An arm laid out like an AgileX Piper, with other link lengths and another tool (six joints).
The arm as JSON. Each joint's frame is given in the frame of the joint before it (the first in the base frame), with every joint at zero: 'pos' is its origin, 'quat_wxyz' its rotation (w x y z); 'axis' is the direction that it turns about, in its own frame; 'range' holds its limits. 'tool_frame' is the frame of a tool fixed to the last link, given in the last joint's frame.
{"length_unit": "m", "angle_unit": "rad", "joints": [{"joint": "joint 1", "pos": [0.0, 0.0, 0.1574], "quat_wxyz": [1.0, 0.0, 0.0, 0.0], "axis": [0.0, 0.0, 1.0], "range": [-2.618, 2.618]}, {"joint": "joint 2", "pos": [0.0, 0.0, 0.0], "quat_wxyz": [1.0, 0.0, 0.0, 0.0], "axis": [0.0, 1.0, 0.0], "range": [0.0, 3.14]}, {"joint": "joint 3", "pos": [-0.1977, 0.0, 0.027], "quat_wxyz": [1.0, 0.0, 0.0, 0.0], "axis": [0.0, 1.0, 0.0], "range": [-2.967, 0.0]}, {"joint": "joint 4", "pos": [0.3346, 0.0, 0.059], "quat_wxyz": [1.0, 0.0, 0.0, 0.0], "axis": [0.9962, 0.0, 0.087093], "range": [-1.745, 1.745]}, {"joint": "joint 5", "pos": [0.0, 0.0, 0.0], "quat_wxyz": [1.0, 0.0, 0.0, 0.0], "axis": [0.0, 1.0, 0.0], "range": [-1.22, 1.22]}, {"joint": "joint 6", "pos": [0.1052, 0.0, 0.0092], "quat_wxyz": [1.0, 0.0, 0.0, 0.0], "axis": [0.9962, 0.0, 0.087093], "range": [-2.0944, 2.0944]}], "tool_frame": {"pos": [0.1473, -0.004, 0.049], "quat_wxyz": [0.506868, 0.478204, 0.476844, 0.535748]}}
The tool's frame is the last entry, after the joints.
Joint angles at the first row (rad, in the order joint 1, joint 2, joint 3, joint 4, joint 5, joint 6):
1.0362, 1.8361, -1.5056, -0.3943, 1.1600, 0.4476
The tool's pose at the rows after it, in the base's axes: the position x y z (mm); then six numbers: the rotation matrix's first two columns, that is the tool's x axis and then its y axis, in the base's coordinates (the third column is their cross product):
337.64, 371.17, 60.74, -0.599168, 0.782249, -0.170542, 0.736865, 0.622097, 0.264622
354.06, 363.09, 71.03, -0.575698, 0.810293, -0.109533, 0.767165, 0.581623, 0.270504
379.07, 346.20, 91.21, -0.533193, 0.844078, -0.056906, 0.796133, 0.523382, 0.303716
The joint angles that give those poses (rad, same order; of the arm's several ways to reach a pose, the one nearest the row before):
0.9965, 1.8361, -1.5193, -0.2980, 1.1605, 0.3863
0.9279, 1.8277, -1.5462, -0.2290, 1.1605, 0.3360
0.8436, 1.7924, -1.5568, -0.1775, 1.1512, 0.2943

